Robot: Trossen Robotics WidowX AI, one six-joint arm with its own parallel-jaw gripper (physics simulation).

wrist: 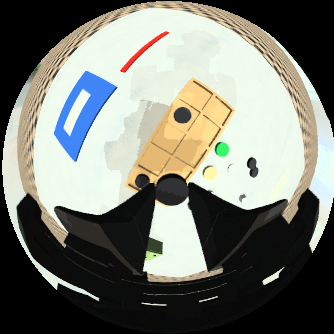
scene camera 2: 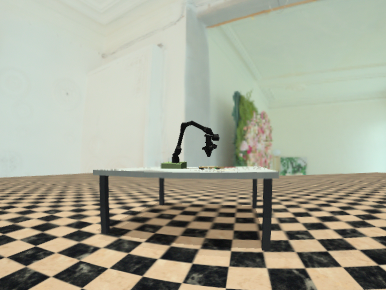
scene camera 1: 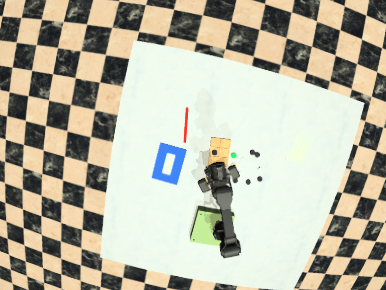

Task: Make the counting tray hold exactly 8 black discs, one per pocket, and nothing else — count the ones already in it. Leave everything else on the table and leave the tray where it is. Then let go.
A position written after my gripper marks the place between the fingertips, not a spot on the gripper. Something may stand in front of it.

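The wrist view shows a tan counting tray (wrist: 180, 148) together with my gripper (wrist: 171, 186).
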